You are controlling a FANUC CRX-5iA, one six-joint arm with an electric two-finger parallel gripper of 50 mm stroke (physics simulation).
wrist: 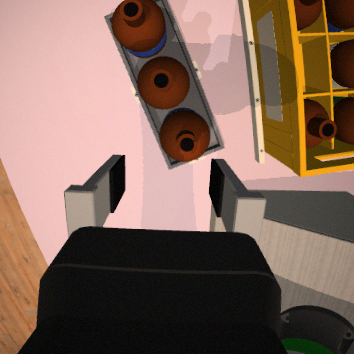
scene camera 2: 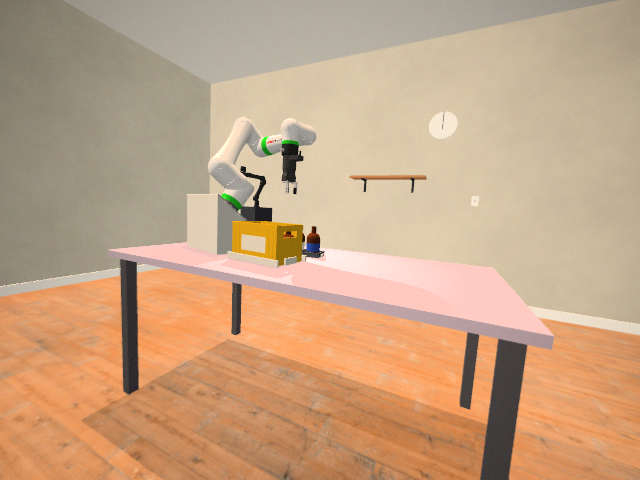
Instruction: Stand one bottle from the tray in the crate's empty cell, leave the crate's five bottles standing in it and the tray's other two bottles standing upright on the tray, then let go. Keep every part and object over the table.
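Frame: origin at the arm's base, x ahead, y left, z up, level; millimetres.
Seen in the pictures: gripper, fingertip midpoint: (wrist: 167,173) (scene camera 2: 291,193); arm's base at its link origin: (wrist: 313,342).
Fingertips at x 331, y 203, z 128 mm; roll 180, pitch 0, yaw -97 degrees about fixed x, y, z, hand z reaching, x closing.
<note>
Offsets run from my fingertips to a thing's top centre. "spot": to the spot under its first point.
My gripper (scene camera 2: 291,191) (wrist: 167,173) is open and empty, pointing down high above the table. Three brown bottles stand upright in a row on the grey tray {spot: 13 mm ahead, 55 mm right, 326 mm down} (wrist: 202,111): a far one {147 mm ahead, 34 mm left, 171 mm down} (wrist: 140,27), a middle one {63 mm ahead, 6 mm left, 171 mm down} (wrist: 163,87) and a near one {14 mm back, 18 mm right, 171 mm down} (wrist: 183,131), the nearest to my fingers in the wrist view. One tray bottle {spot: 169 mm ahead, 6 mm left, 248 mm down} (scene camera 2: 313,241) with a blue label shows in the scene view. The yellow crate {83 mm ahead, 239 mm right, 156 mm down} (scene camera 2: 266,226) (wrist: 280,142) is right of the tray in the wrist view. Its empty cell {spot: 82 mm ahead, 237 mm right, 274 mm down} (wrist: 316,65) lies in the near column, between bottles. The crate's right part is cut off.
A pale rail {76 mm ahead, 141 mm right, 301 mm down} (wrist: 255,92) runs along the crate's side, between crate and tray. The robot's pale pedestal (scene camera 2: 202,223) (wrist: 310,250) stands beside the crate. A dark box with a bent black arm (scene camera 2: 256,212) is behind. The table's edge shows at the wrist view's lower left.
</note>
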